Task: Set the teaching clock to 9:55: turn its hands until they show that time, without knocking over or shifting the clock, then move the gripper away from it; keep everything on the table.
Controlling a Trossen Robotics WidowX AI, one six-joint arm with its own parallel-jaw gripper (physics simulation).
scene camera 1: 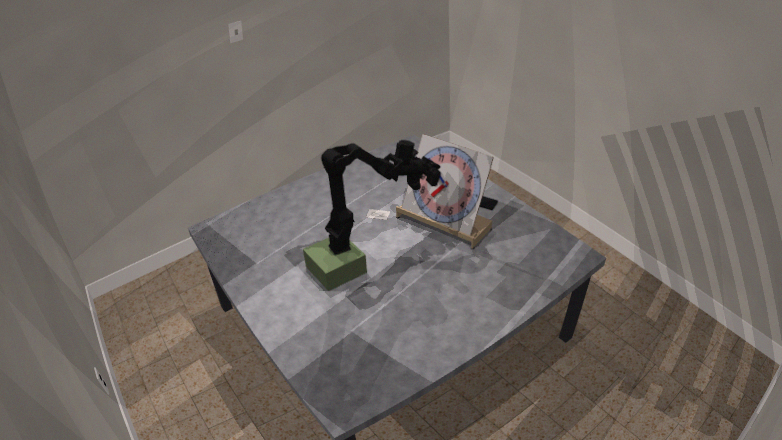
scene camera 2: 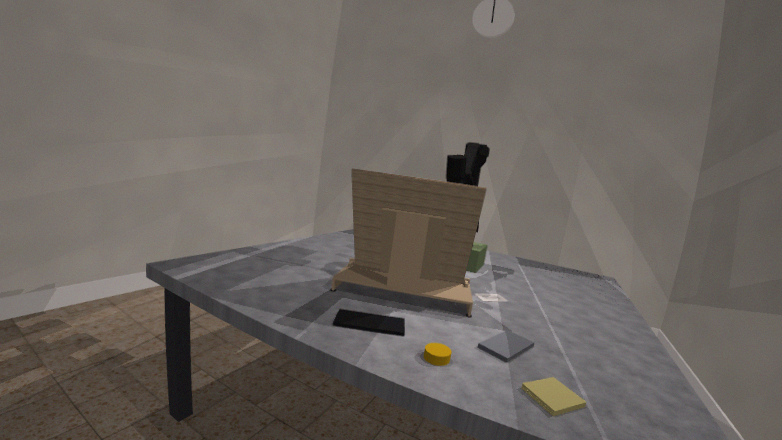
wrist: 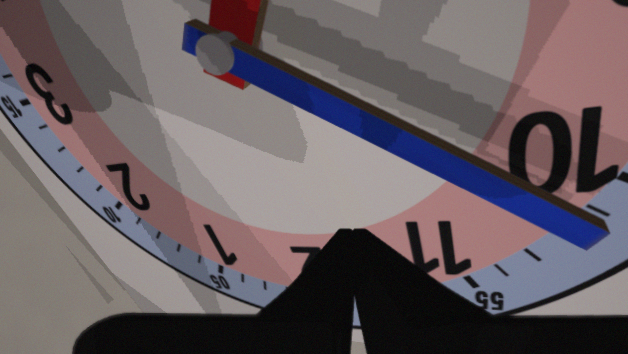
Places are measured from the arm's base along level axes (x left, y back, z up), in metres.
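Where they show: gripper, fingertip midpoint: (scene camera 1: 439, 166) (scene camera 2: 428, 207) (wrist: 351, 242); arm's base, link origin: (scene camera 1: 339, 247).
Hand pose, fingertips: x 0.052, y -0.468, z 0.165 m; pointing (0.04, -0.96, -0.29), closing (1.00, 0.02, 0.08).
Note:
Things, the pixels of their top centre, and the offset from my fingertips.
- short red hand, top centre: (wrist: 263, 68) (scene camera 1: 439, 181) dx -0.021, dy +0.014, dz -0.052 m
- black slab, top centre: (scene camera 2: 370, 320) (scene camera 1: 479, 200) dx +0.012, dy -0.220, dz -0.244 m
- orange disc, top centre: (scene camera 2: 438, 349) dx +0.186, dy -0.242, dz -0.233 m
- grey slab, top centre: (scene camera 2: 507, 342) dx +0.282, dy -0.091, dz -0.242 m
- yellow pad, top centre: (scene camera 2: 554, 391) dx +0.396, dy -0.220, dz -0.240 m
- white card, top centre: (scene camera 2: 491, 297) (scene camera 1: 378, 214) dx +0.160, dy +0.199, dz -0.251 m
The teaching clock (scene camera 1: 458, 191) (scene camera 2: 366, 218) stands upright on its wooden base; its back faces scene camera 2. The short red hand (scene camera 1: 438, 190) (wrist: 234, 22) points between 7 and 8. The long blue hand (wrist: 400, 135) (scene camera 1: 442, 179) points between 10 and 11, its tip between the 50 and 55 marks, around 52. My gripper (wrist: 351, 242) (scene camera 1: 437, 176) is shut and empty. In the wrist view its fingertips are over the dial between 12 and 11, on the 11-12 side of the blue hand and apart from it. The board hides the fingers in scene camera 2.
A black slab (scene camera 2: 369, 322) (scene camera 1: 487, 203) lies behind the clock. An orange disc (scene camera 2: 437, 354), a grey slab (scene camera 2: 505, 345) and a yellow pad (scene camera 2: 553, 395) lie farther back. A white card (scene camera 1: 378, 214) lies left of the clock base. My arm stands on a green block (scene camera 1: 334, 265) (scene camera 2: 477, 257).

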